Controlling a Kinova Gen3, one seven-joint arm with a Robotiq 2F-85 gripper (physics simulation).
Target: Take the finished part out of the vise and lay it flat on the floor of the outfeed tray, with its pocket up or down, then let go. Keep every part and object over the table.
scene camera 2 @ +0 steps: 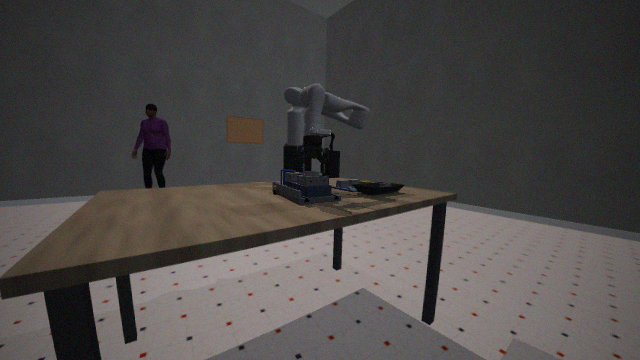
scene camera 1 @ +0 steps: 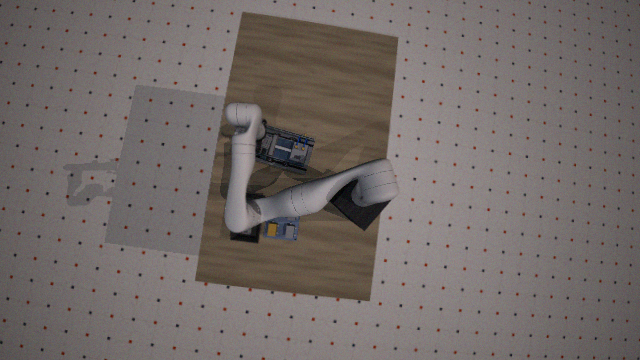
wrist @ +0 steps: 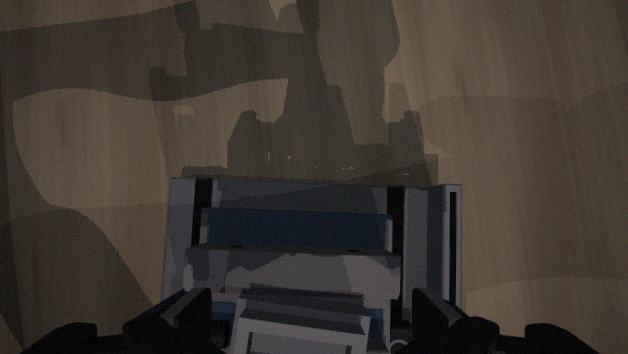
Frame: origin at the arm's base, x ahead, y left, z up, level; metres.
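Seen in the pictures: gripper, fingertip midpoint: (scene camera 2: pixel 312 173) (wrist: pixel 311 311); arm's base, link origin: (scene camera 2: pixel 295 144).
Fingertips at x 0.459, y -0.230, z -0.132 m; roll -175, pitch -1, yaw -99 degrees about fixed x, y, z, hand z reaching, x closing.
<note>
Pixels of each thing's top centre, then the offset from my fingertips to it. "spot": a spot on its surface instead.
- vise, top centre: (scene camera 2: pixel 304 173) (scene camera 1: pixel 280 145) dz -0.009, dx -0.085, dy +0.022 m
- finished part, surface spot: (wrist: pixel 303 324) spot: dz +0.004, dx -0.004, dy +0.004 m
- yellow block, top centre: (scene camera 1: pixel 271 229) dz -0.064, dx -0.070, dy +0.433 m
- grey block, top centre: (scene camera 1: pixel 289 231) dz -0.064, dx -0.158, dy +0.437 m
The vise (scene camera 1: pixel 284 143) (scene camera 2: pixel 316 191) (wrist: pixel 300 229) stands on the table, grey and dark blue. In the wrist view the finished part (wrist: pixel 303 324), light grey with its rectangular pocket up, shows at the bottom edge, behind a light grey jaw and turned slightly to it; its lower end is cut off. My gripper (scene camera 2: pixel 315 162) (wrist: pixel 311 311) is open and empty, above the vise, with one finger on each side of the part in the wrist view. In scene camera 1 the arm hides the fingers. The black tray (scene camera 1: pixel 244 240) (scene camera 2: pixel 378 189) is partly under the arm; its floor is mostly hidden.
A blue board (scene camera 1: pixel 280 236) with a yellow block (scene camera 1: pixel 272 229) and a grey block (scene camera 1: pixel 290 230) lies beside the black tray. Blue upright pieces (scene camera 1: pixel 299 140) stand at the vise's far end from the gripper. The table edge (scene camera 2: pixel 280 231) runs near the vise and tray.
</note>
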